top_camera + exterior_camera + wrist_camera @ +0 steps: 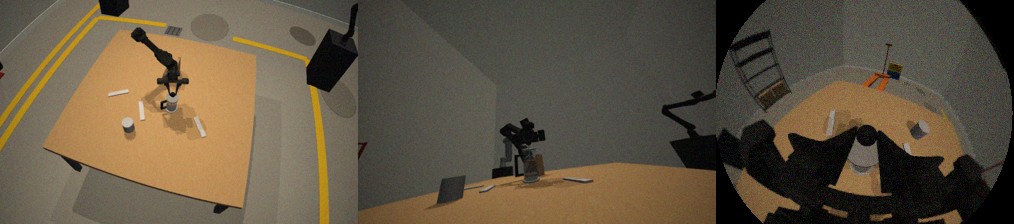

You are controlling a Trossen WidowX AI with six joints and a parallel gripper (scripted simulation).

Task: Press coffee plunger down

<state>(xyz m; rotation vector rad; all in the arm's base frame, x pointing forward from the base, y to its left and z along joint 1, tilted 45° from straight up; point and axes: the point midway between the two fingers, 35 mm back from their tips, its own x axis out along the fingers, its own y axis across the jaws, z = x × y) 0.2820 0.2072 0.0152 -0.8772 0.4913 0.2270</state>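
The glass coffee press lies 1 cm behind my gripper tip, 2 cm to the right of it and 9 cm below it.
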